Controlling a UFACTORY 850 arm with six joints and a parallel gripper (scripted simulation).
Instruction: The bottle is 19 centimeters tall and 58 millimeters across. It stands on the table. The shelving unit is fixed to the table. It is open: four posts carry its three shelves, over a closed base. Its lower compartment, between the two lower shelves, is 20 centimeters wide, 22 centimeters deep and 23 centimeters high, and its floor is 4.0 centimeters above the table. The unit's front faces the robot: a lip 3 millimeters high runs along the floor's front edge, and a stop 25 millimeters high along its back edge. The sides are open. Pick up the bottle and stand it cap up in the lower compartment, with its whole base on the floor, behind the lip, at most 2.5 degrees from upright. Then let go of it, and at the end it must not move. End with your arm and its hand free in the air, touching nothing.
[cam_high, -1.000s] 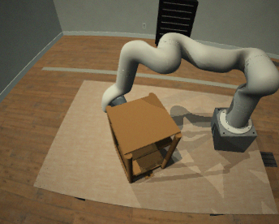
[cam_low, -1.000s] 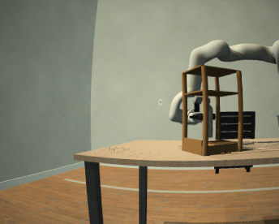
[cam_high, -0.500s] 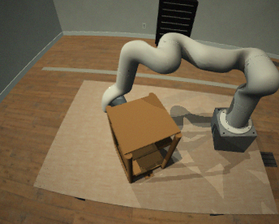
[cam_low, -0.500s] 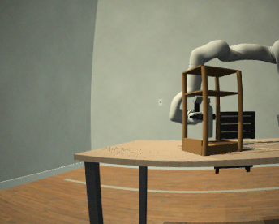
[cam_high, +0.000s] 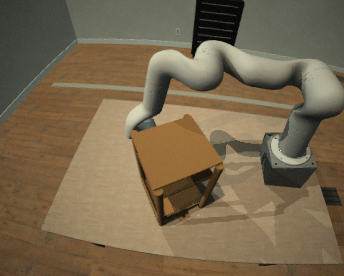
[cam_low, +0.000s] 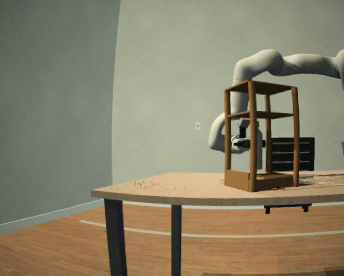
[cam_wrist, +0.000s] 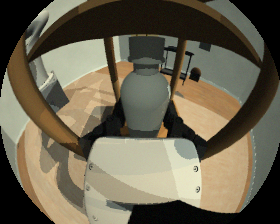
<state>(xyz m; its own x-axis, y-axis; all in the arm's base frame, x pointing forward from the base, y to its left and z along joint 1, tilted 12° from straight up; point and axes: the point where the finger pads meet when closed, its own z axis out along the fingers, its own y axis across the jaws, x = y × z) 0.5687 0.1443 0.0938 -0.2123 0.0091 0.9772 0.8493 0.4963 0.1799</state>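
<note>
Right now the wooden shelving unit is 3 cm behind my hand, 5 cm to the left of it and 3 cm above it. From my hand the other things lie so: grey bottle: 2 cm above.
</note>
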